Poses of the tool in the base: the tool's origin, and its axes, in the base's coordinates. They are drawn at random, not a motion.
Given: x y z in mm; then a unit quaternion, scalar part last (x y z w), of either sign.
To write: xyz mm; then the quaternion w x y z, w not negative. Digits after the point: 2 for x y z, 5 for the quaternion.
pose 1, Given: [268.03 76.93 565.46 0.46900 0.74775 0.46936 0.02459]
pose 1, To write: [268.03 76.93 565.46 0.02459 0.46900 0.74775 0.46936]
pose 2, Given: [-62.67 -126.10 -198.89 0.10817 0.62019 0.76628 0.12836]
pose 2, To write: [-62.67 -126.10 -198.89 0.12836 0.10817 0.62019 0.76628]
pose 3, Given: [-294.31 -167.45 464.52 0.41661 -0.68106 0.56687 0.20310]
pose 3, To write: [-294.31 -167.45 464.52 0.20310 0.41661 -0.68106 0.56687]
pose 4, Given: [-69.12 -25.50 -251.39 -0.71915 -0.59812 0.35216 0.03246]
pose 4, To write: [-69.12 -25.50 -251.39 0.03246 -0.71915 -0.59812 0.35216]
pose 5, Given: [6.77 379.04 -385.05 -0.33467 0.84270 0.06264 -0.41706]
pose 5, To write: [6.77 379.04 -385.05 0.41706 0.33467 -0.84270 -0.06264]
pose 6, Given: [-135.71 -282.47 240.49 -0.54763 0.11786 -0.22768 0.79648]
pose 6, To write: [-135.71 -282.47 240.49 0.79648 -0.54763 0.11786 -0.22768]
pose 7, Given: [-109.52 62.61 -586.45 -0.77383 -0.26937 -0.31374 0.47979]
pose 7, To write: [-109.52 62.61 -586.45 0.47979 -0.77383 -0.26937 -0.31374]
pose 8, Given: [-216.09 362.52 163.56 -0.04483 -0.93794 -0.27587 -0.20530]
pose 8, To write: [-216.09 362.52 163.56 0.20530 0.04483 0.93794 0.27587]
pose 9, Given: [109.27 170.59 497.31 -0.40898 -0.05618 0.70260 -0.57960]
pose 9, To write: [109.27 170.59 497.31 0.57960 0.40898 0.05618 -0.70260]
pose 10, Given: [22.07 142.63 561.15 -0.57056 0.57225 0.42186 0.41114]
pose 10, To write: [22.07 142.63 561.15 0.41114 -0.57056 0.57225 0.42186]
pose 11, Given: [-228.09 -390.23 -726.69 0.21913 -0.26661 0.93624 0.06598]
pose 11, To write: [-228.09 -390.23 -726.69 0.06598 0.21913 -0.26661 0.93624]
